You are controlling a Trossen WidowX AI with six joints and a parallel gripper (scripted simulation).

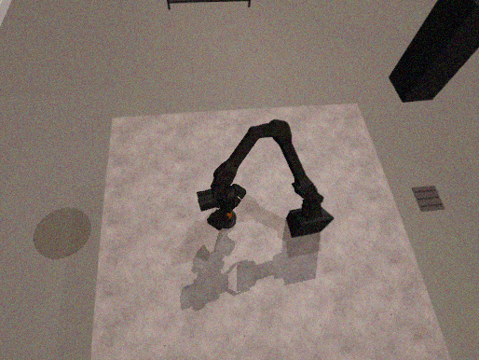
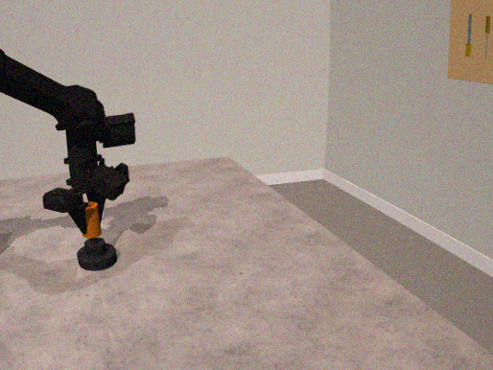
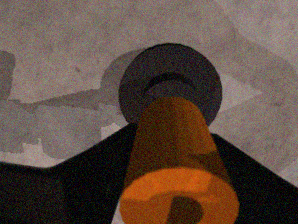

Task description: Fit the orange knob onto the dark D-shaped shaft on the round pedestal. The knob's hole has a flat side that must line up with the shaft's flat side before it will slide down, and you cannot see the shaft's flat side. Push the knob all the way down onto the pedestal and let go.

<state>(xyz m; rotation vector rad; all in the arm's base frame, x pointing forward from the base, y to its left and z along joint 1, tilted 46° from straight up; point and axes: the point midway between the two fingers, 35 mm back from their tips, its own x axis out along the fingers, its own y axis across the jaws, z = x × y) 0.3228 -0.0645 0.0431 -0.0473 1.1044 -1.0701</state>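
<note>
Now: the orange knob 2 cm above my gripper tip. The rest, counted from my gripper tip: dark round pedestal: 4 cm below.
</note>
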